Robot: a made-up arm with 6 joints.
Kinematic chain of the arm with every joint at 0, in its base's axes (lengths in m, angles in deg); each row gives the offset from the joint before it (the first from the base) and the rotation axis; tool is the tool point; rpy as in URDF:
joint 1: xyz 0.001 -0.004 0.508 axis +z
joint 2: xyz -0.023 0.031 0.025 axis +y
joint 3: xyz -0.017 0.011 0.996 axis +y
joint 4: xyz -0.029 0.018 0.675 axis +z
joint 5: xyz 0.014 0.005 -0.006 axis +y
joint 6: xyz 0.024 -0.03 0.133 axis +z
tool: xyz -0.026 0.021 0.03 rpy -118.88 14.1 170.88
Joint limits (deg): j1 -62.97..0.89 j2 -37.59..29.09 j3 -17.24..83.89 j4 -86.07..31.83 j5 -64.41..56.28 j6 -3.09..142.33
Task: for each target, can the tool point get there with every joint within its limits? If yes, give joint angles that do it. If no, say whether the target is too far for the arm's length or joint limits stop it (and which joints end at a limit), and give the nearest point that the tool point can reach.
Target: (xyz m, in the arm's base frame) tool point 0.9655 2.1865 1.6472
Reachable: no: too far | nearest point -0.4070 1.2244 1.6789 | short by 1.676 m
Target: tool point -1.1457 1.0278 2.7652
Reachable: no: too far | nearest point -0.7842 0.7025 2.0508 | short by 0.864 m
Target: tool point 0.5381 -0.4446 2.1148
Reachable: yes | joints -50.35 12.14 35.24 -52.68 -41.84 14.13
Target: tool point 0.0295 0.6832 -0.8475
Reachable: no: joint limits stop it (at a limit: joint 1, joint 2, joint 3, joint 4, joint 5, joint 6) | nearest point 1.0646 0.1119 0.9934 | short by 2.188 m
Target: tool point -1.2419 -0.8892 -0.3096
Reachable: no: joint limits stop it (at a limit: joint 1, joint 2, joint 3, joint 5) | nearest point -1.3281 -0.0334 1.6094 | short by 2.103 m
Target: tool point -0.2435 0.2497 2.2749
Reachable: yes | joints -39.37 -22.72 31.51 -45.69 -3.25 49.73
